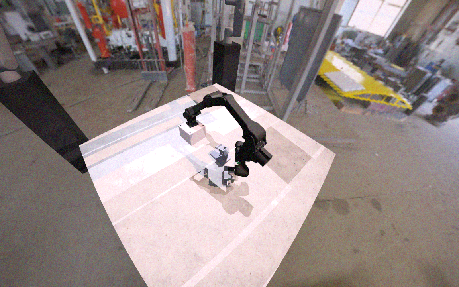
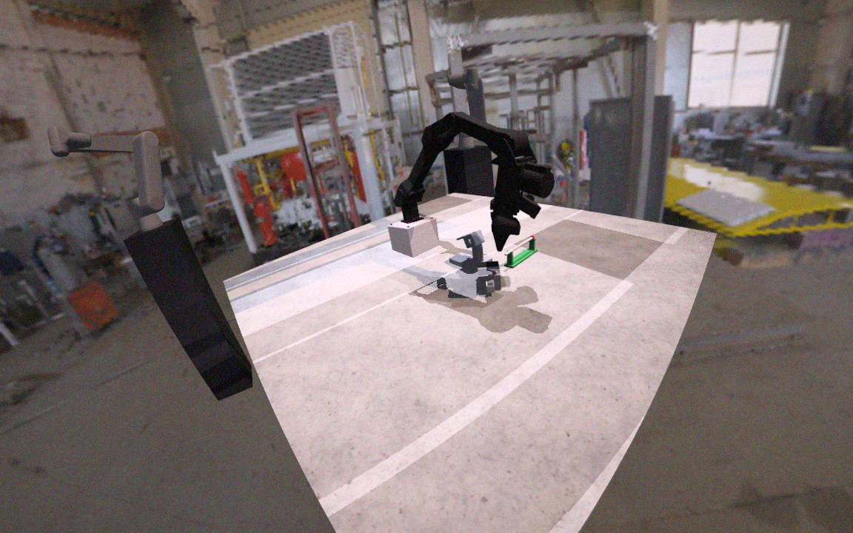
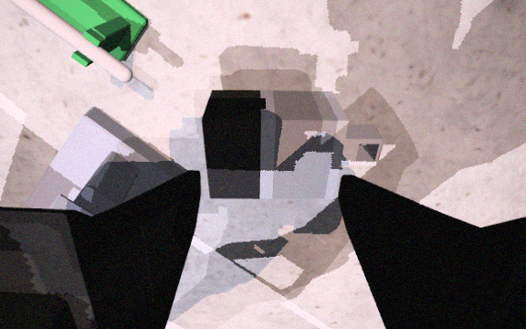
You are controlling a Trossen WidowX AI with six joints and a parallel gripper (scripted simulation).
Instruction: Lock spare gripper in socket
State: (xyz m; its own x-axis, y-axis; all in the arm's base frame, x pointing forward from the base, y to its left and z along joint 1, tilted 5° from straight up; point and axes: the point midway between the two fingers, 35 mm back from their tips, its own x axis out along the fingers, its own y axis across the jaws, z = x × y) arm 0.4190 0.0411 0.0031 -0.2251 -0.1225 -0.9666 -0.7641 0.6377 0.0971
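Right now the spare gripper is 30 mm to the right of my gripper tip and 80 mm below it. Round my gripper tip: socket (140 mm behind, 20 mm to the left, 50 mm below); green stand (60 mm behind, 140 mm to the left, 80 mm below).
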